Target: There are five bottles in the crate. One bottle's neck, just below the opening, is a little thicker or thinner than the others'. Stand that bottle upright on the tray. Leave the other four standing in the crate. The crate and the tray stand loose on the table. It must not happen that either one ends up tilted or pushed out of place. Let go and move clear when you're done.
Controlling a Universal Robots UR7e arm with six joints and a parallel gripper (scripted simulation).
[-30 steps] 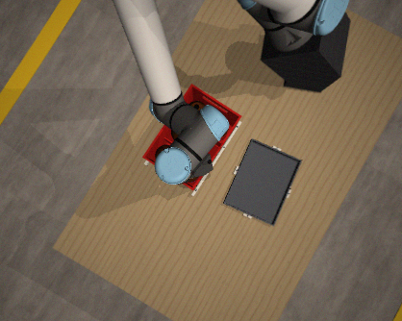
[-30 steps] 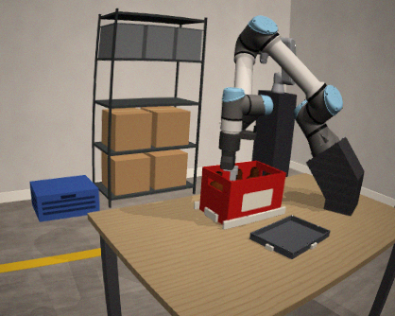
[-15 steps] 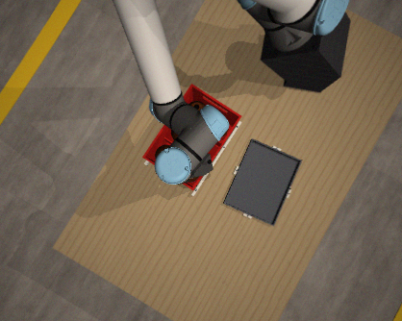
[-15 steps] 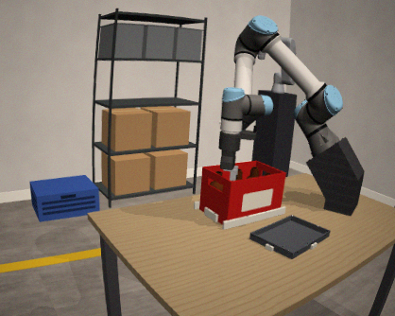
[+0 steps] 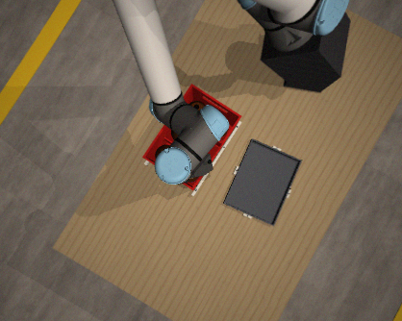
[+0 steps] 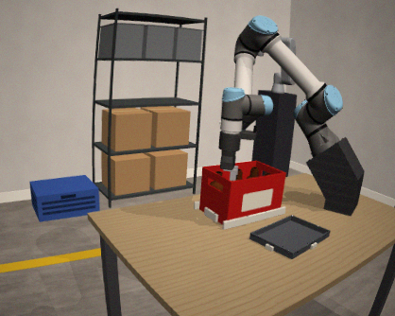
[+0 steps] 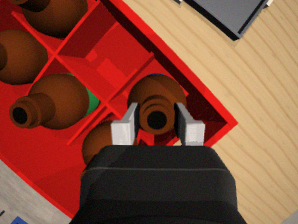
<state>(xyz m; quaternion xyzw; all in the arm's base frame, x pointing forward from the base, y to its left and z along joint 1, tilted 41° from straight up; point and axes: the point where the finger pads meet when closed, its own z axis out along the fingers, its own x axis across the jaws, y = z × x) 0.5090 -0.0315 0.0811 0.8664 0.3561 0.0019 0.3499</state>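
Right now my hand is 100 mm past the red crate, 40 mm to the left of it and 80 mm above it. Round my hand: dark grey tray (90 mm behind, 240 mm to the left, 150 mm below).
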